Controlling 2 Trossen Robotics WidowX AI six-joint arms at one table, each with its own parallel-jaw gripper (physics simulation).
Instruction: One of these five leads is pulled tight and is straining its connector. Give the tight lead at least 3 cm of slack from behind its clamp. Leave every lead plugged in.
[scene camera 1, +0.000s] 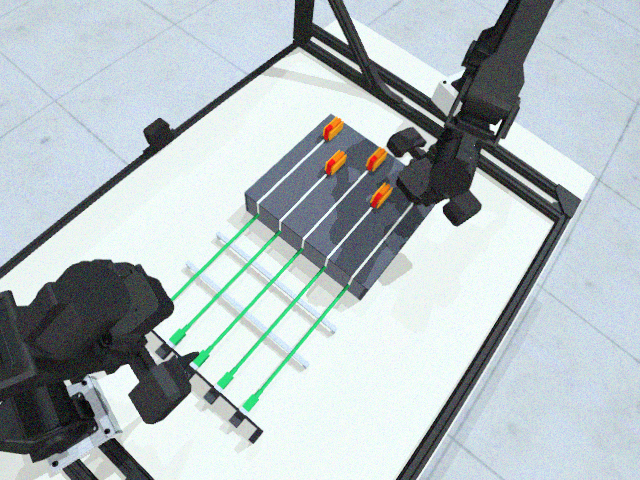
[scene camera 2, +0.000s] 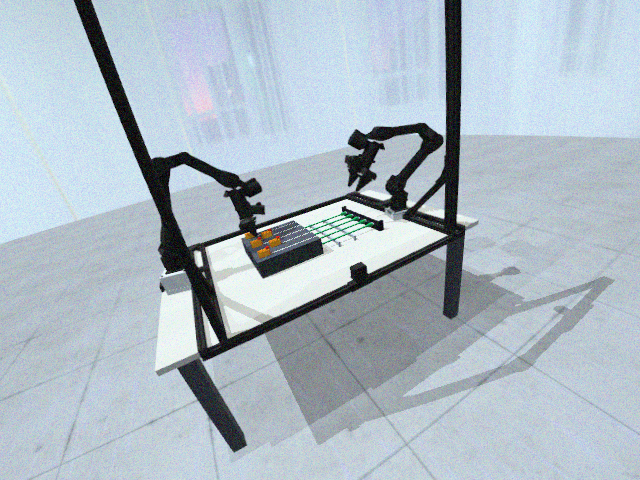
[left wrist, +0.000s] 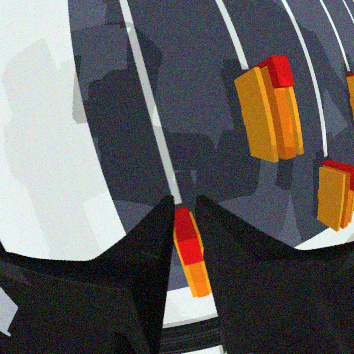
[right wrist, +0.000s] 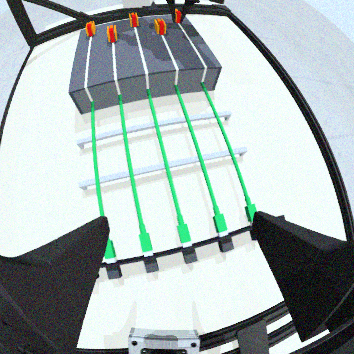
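Where they show: left gripper, fingertip midpoint: (scene camera 1: 412, 201) (scene camera 2: 256, 235) (left wrist: 183, 203) (right wrist: 176, 22); right gripper, fingertip midpoint: (scene camera 1: 178, 327) (scene camera 2: 352, 189) (right wrist: 182, 222); left arm's base, origin of the base link: (scene camera 2: 176, 268); right arm's base, origin of the base link: (scene camera 1: 70, 422) (scene camera 2: 398, 208).
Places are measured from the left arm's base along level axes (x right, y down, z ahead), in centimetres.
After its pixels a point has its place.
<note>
My left gripper (scene camera 2: 253, 233) @(x -15.0, y 0.8, z 30.0 cm) (left wrist: 183, 203) @(x -15.0, y 0.8, z 30.0 cm) is shut on an orange clamp with a red middle (left wrist: 191, 251) @(x -15.0, y -2.0, z 29.1 cm) (right wrist: 178, 16) @(x -15.3, y -0.7, z 29.6 cm), at the far end of a lead's white stretch (scene camera 1: 382, 242) @(x -18.5, y 1.0, z 39.8 cm) (left wrist: 150, 110) @(x -16.8, y 1.0, z 34.5 cm). My left arm hides this clamp in scene camera 1. Four other clamps (scene camera 1: 333, 129) @(x 5.0, y -0.6, z 33.9 cm) (scene camera 1: 336, 162) @(x -1.6, y -0.8, z 38.0 cm) (scene camera 1: 376, 160) @(x -4.9, y -0.5, z 31.0 cm) (scene camera 1: 381, 196) @(x -12.1, y -1.9, z 35.9 cm) sit on the dark grey block (scene camera 1: 315, 206) (scene camera 2: 292, 259). Green leads run from the block to green plugs (right wrist: 145, 242) @(x -13.0, y 4.6, z 76.8 cm) (right wrist: 184, 233) @(x -18.0, y 4.6, z 75.3 cm) at the black connector strip (scene camera 1: 255, 432) @(x -32.0, y 3.2, z 73.7 cm). Which lead is tightest I cannot tell. My right gripper (right wrist: 182, 222) @(x -16.2, y -9.6, z 74.8 cm) is open and empty, high above the strip.
Two pale bars (scene camera 1: 273, 279) @(x -12.9, y 5.0, z 58.5 cm) (scene camera 1: 248, 314) @(x -15.7, y 5.5, z 65.2 cm) lie crosswise under the green leads, between block and strip. A black frame (scene camera 1: 491, 320) @(x -41.4, y 6.9, z 28.8 cm) edges the white table. A black upright (scene camera 2: 452, 103) @(x 13.0, y -38.2, z 102.1 cm) stands at one end. My right arm covers part of the strip in scene camera 1.
</note>
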